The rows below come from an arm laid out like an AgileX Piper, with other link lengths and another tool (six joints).
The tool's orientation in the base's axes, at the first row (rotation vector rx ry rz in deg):
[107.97 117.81 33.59]
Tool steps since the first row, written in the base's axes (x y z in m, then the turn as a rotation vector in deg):
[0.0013 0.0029 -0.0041 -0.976 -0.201 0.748]
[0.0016 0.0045 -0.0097 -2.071 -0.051 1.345]
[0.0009 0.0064 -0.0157 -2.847 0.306 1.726]
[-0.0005 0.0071 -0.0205 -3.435 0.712 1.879]
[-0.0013 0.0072 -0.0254 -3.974 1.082 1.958]
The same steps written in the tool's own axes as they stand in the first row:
[0.0025 -0.0007 0.0045 -0.056 -0.507 -1.137]
[0.0037 -0.0030 0.0097 0.240 -1.168 -2.163]
[0.0053 -0.0064 0.0148 0.696 -1.642 -2.828]
[0.0059 -0.0099 0.0184 1.168 -2.058 -3.200]
[0.0058 -0.0129 0.0223 1.595 -2.469 -3.487]

